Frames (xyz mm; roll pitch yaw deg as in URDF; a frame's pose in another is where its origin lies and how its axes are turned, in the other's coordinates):
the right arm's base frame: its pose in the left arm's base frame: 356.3 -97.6 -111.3 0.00 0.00 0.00
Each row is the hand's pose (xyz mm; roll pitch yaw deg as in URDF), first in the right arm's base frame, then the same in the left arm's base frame.
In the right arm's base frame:
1: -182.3 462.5 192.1 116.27 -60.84 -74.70
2: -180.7 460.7 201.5 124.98 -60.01 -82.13
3: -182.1 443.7 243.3 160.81 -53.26 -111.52
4: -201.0 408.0 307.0 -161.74 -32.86 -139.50
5: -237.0 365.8 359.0 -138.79 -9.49 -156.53
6: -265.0 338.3 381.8 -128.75 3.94 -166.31
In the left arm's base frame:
1: 174.0 364.9 80.8 116.27 -60.84 -74.70
2: 175.6 363.1 90.2 124.98 -60.01 -82.13
3: 174.2 346.1 132.0 160.81 -53.26 -111.52
4: 155.3 310.4 195.7 -161.74 -32.86 -139.50
5: 119.3 268.2 247.7 -138.79 -9.49 -156.53
6: 91.3 240.7 270.5 -128.75 3.94 -166.31

